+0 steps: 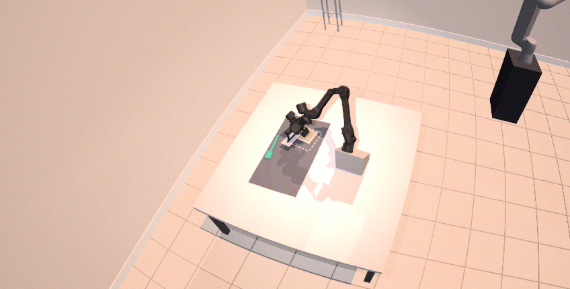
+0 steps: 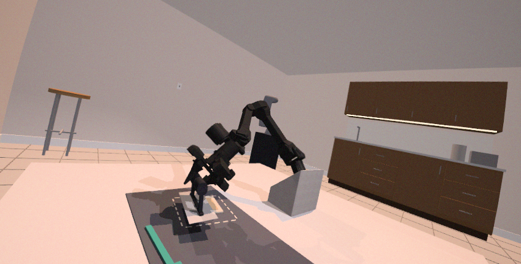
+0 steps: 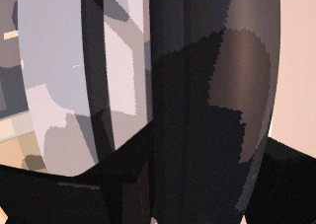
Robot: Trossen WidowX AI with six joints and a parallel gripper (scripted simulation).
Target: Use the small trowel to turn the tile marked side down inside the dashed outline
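The dark mat is 130 mm to the left of my gripper tip, 110 mm below it and 40 mm behind it. Round my gripper tip: square tile: 90 mm below, 90 mm behind, 30 mm to the right; then trowel: 30 mm behind, 10 mm below; then green strip: 150 mm to the left, 100 mm ahead, 90 mm below.
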